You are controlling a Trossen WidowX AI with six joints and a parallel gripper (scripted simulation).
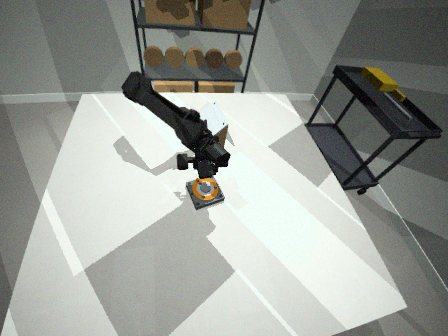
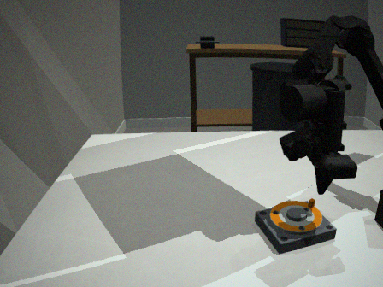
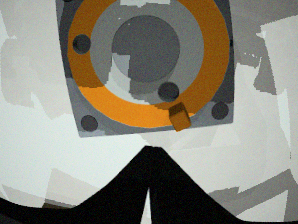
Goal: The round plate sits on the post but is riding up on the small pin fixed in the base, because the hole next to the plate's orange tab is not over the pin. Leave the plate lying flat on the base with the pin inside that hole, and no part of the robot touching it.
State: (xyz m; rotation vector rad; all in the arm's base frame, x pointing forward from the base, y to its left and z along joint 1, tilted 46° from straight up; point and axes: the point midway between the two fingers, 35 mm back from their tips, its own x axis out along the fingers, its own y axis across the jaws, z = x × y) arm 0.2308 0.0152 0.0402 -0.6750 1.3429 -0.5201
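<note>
My gripper tip is now 30 mm short of the round plate and 30 mm above it. Round my gripper tip: square dark base (50 mm ahead, 10 mm to the left, 50 mm below).
</note>
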